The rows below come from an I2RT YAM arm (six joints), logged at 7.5 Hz.
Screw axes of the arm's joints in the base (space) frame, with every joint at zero. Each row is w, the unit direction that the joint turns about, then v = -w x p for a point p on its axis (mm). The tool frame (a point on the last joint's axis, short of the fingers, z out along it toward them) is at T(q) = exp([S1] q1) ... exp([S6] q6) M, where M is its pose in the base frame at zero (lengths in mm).
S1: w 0 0 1 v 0 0 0
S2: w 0 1 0 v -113.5 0 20
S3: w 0 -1 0 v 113.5 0 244
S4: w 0 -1 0 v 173.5 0 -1
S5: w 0 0 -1 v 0 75 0
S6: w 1 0 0 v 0 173.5 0
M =
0 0 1 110.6
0 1 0 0
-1 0 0 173.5
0 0 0 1
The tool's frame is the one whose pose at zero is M.
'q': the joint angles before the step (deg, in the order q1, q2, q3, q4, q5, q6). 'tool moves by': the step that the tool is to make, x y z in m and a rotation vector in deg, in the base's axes. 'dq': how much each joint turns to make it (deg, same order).
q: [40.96 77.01 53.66 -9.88 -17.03 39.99]
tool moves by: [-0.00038 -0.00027 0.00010 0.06 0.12 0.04]
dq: [0.00 -0.10 -0.05 -0.08 -0.10 0.08]
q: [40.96 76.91 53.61 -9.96 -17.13 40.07]
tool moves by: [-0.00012 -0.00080 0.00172 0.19 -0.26 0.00]
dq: [-0.11 -0.26 0.09 -0.05 -0.08 -0.09]
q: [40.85 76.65 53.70 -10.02 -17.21 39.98]
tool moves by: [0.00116 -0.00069 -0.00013 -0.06 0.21 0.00]
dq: [-0.28 0.14 0.15 -0.23 -0.28 -0.08]
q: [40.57 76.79 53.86 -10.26 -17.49 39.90]
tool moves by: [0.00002 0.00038 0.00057 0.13 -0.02 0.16]
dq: [0.04 0.03 0.11 0.02 -0.15 0.00]
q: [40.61 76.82 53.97 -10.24 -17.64 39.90]
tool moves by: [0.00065 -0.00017 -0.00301 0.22 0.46 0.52]
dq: [-0.20 0.27 -0.43 0.49 -0.86 -0.01]
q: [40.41 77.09 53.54 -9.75 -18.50 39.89]
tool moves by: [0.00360 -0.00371 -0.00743 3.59 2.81 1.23]
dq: [-1.52 0.41 -1.91 3.34 -4.78 2.51]
